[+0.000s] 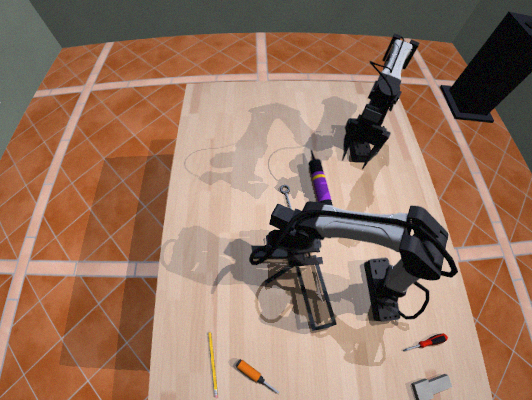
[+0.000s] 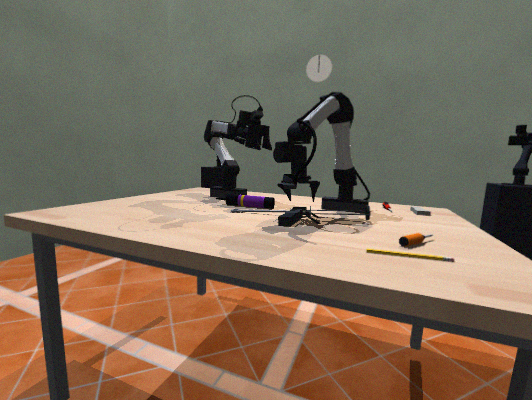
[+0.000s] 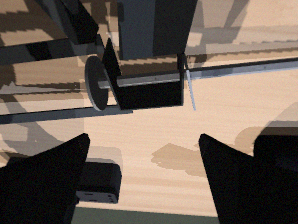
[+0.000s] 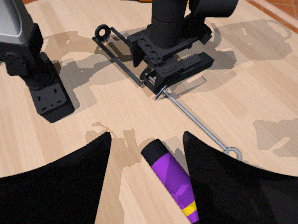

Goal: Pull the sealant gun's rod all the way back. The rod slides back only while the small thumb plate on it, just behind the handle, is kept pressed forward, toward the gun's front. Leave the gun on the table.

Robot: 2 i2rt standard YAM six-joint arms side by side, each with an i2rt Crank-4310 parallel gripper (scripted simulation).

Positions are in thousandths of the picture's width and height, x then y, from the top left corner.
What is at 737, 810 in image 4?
My right gripper.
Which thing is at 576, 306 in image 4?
My left gripper.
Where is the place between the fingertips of my right gripper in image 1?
663, 411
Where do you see a sealant gun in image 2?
At 550, 541
